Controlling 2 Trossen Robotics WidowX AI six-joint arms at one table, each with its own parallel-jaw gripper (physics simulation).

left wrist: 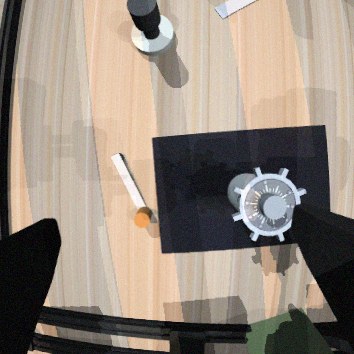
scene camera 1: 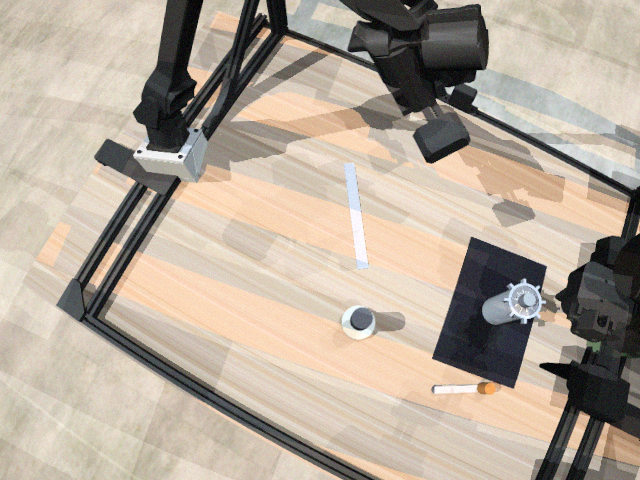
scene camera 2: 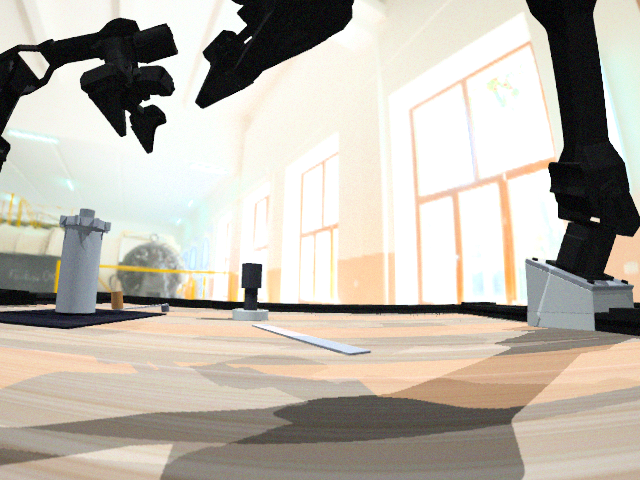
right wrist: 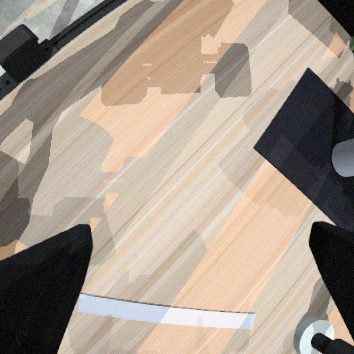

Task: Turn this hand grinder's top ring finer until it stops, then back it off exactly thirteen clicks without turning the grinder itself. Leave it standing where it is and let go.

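Places are measured from the left arm's base along level axes (x ahead, y left, z up), in metres.
Pixels of known places: left gripper, fingertip midpoint: [left wrist: 177,224] [scene camera 1: 550,331] [scene camera 2: 137,145]; right gripper, fingertip midpoint: [scene camera 2: 216,92] [right wrist: 202,235]; right arm's base, origin of the base link: [scene camera 1: 168,141] [scene camera 2: 578,271].
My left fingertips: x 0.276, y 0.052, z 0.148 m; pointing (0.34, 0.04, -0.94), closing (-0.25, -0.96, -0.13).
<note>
Behind a point stands the place of what it marks.
The grey cylindrical hand grinder [scene camera 1: 495,311] @(x 0.264, y -0.001, z -0.068 m) [scene camera 2: 78,273] @(x 0.251, y -0.035, z -0.076 m) [left wrist: 239,189] @(x 0.263, y 0.010, z -0.001 m) [right wrist: 345,159] @(x 0.258, y -0.032, z -0.101 m) stands upright on a dark mat [scene camera 1: 465,289] @(x 0.300, y -0.045, z -0.131 m) [scene camera 2: 51,321] @(x 0.262, y -0.112, z -0.131 m) [left wrist: 200,150] @(x 0.312, y 0.029, z -0.131 m) [right wrist: 295,125] @(x 0.238, y -0.103, z -0.131 m). Its notched top ring [scene camera 2: 85,224] @(x 0.253, y -0.038, z -0.011 m) has knobs around it and a marked dial inside. My left gripper [scene camera 1: 550,330] @(x 0.276, y 0.052, z 0.148 m) [scene camera 2: 136,144] @(x 0.276, y 0.052, z 0.148 m) [left wrist: 177,224] @(x 0.276, y 0.052, z 0.148 m) is open and empty, high above the table. In the left wrist view its right finger overlaps the ring's edge; in scene camera 2 it hangs well above the ring. My right gripper [scene camera 2: 204,100] @(x 0.425, y -0.229, z 0.078 m) [right wrist: 202,235] @(x 0.425, y -0.229, z 0.078 m) is open and empty, high above the table, away from the grinder.
A dark-handled tamper [scene camera 1: 359,320] @(x 0.490, y 0.047, z -0.043 m) [scene camera 2: 251,289] @(x 0.487, y 0.032, z -0.086 m) [left wrist: 150,31] @(x 0.477, y 0.043, z -0.098 m) with a pale base stands apart from the mat. A white stick with an orange end [scene camera 1: 457,389] @(x 0.300, y 0.134, z -0.123 m) [left wrist: 130,185] @(x 0.295, y 0.132, z -0.124 m) lies beside the mat. A flat pale strip [scene camera 1: 356,217] @(x 0.516, y -0.150, z -0.132 m) [scene camera 2: 315,341] @(x 0.527, y -0.204, z -0.132 m) [right wrist: 165,314] @(x 0.520, y -0.164, z -0.132 m) lies farther away. Black rails border the table.
</note>
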